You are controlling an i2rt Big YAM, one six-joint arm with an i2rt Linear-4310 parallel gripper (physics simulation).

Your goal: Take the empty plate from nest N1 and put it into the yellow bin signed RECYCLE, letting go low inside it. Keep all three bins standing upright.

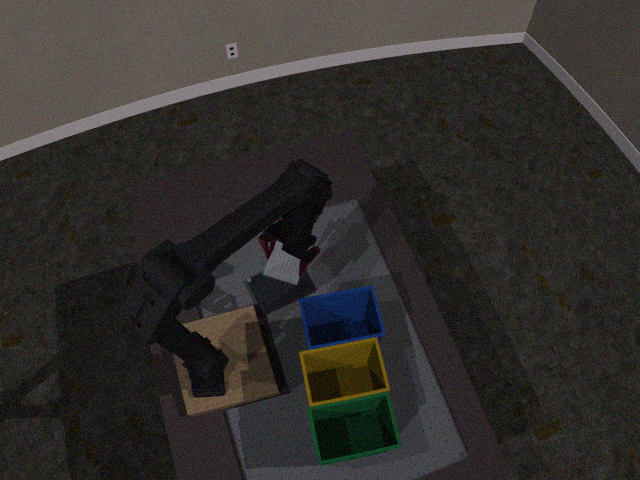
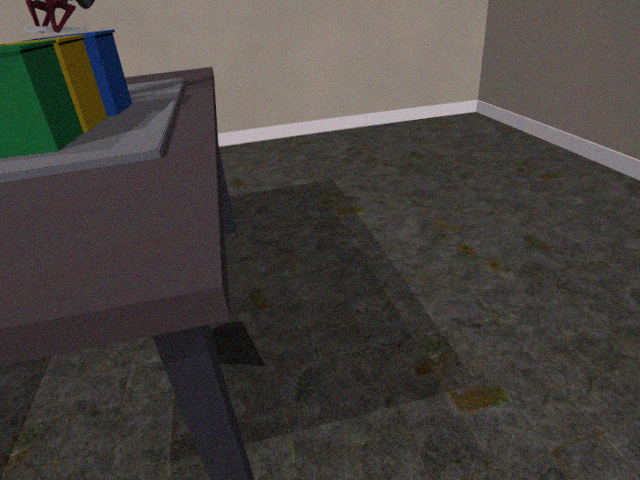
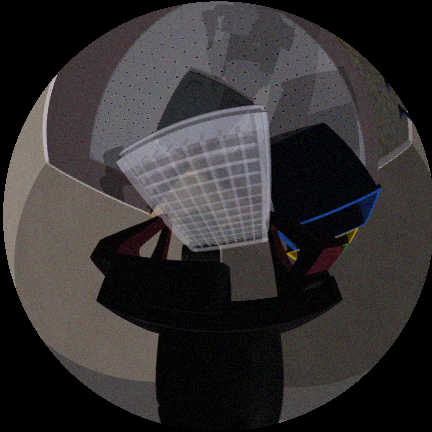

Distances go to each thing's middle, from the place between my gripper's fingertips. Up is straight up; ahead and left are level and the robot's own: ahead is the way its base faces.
My hand is 1 cm short of the white gridded plate (image 1: 282,266) and 2 cm to the right of it. The rest, counted from my hand: dark nest (image 1: 269,290) 2 cm behind, 4 cm to the left, 18 cm below; then yellow bin (image 1: 346,371) 10 cm ahead, 28 cm to the right, 10 cm below; then blue bin (image 1: 330,319) 12 cm ahead, 14 cm to the right, 10 cm below.
